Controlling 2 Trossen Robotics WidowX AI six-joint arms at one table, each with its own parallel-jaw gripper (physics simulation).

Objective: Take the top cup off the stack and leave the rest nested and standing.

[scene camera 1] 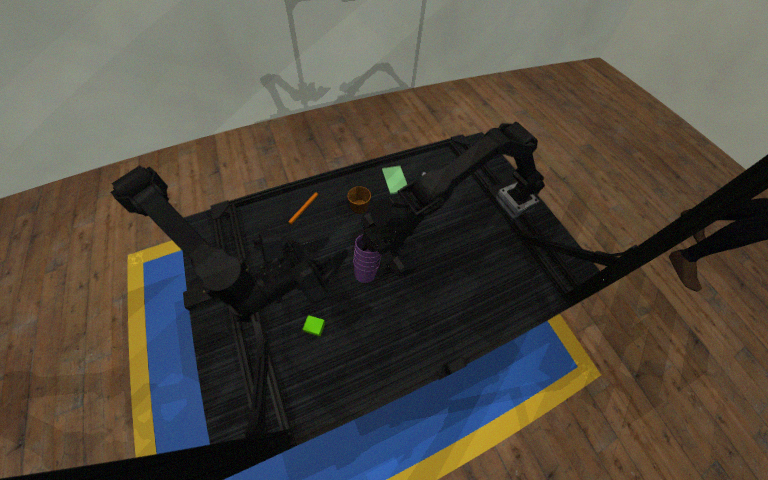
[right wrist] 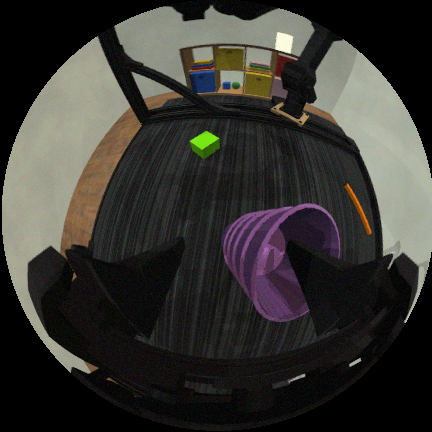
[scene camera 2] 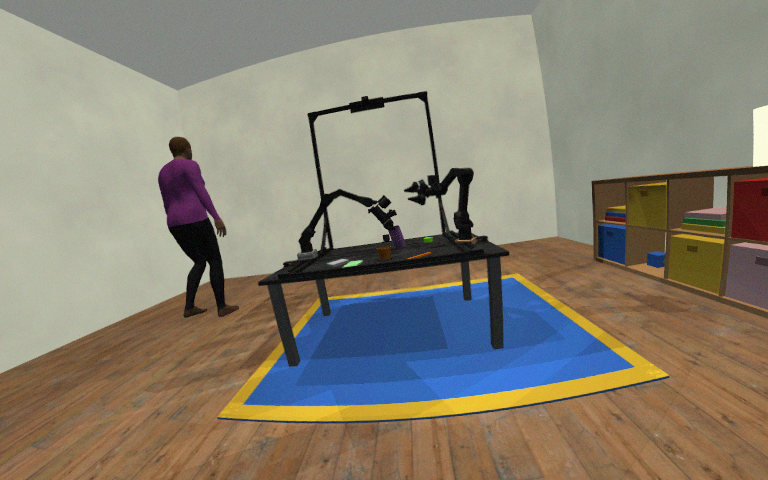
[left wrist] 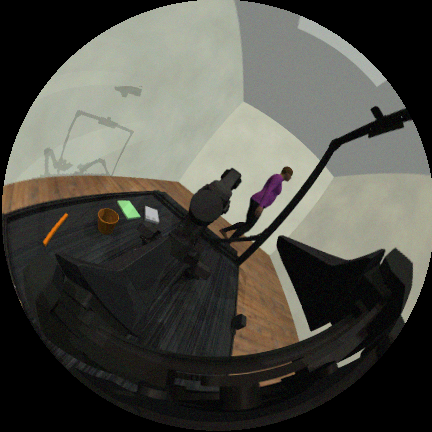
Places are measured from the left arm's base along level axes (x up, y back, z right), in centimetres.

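Where they show: left gripper, fingertip midpoint: [scene camera 1: 337, 244] [scene camera 2: 405, 194] [left wrist: 224, 241]; right gripper, fingertip midpoint: [scene camera 1: 371, 263] [right wrist: 237, 244]; left arm's base, origin of the base link: [right wrist: 291, 111] [scene camera 2: 465, 238]; right arm's base, origin of the base link: [scene camera 1: 519, 195] [scene camera 2: 307, 251].
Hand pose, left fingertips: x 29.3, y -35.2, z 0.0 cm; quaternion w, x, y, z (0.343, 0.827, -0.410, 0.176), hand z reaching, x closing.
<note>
Each offset is from my left fingertips to the centre of the thing.
A stack of nested purple cups {dy -4.0, dx -26.6, dz -9.4 cm} [scene camera 1: 366, 268] [scene camera 2: 398, 237] [right wrist: 243, 242] stands upright on the table, with several rims showing down its side. My right gripper [scene camera 1: 382, 251] [scene camera 2: 390, 228] [right wrist: 237, 244] is open and empty at the top of the stack. In the right wrist view one finger overlaps the mouth of the top cup and the other is outside the stack; whether either touches it cannot be told. My left gripper [scene camera 2: 408, 194] [left wrist: 224, 241] is open and empty, raised above the table away from the stack. The stack does not show clearly in the left wrist view.
An orange-brown cup {dy +2.5, dx -29.0, dz -33.1 cm} [scene camera 1: 359, 199] [scene camera 2: 384, 253] [left wrist: 107, 221] stands apart from the stack. An orange stick {dy +20.6, dx -31.7, dz -29.5 cm} [scene camera 1: 303, 207] [right wrist: 358, 209], a pale green flat piece {dy -8.4, dx -31.7, dz -47.2 cm} [scene camera 1: 394, 179] [left wrist: 128, 209] and a bright green block {dy +7.2, dx -30.8, dz +8.7 cm} [scene camera 1: 313, 325] [right wrist: 205, 145] lie on the table.
</note>
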